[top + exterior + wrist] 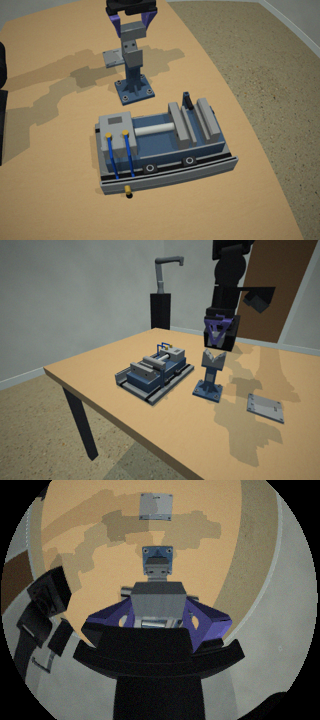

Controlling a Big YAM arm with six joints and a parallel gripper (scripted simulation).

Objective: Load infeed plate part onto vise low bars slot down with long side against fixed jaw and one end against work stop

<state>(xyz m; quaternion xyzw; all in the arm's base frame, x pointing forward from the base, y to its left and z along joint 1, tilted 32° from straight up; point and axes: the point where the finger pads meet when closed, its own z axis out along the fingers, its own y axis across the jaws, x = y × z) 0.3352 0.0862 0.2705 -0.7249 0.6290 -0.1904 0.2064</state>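
Right now the moving jaw is 200 mm to the right of my hand, 130 mm below it and 60 mm ahead of it. Also, from my hand: grey part 10 mm below; v-block stand 150 mm below; black work stop 150 mm to the right, 110 mm below, 100 mm ahead.
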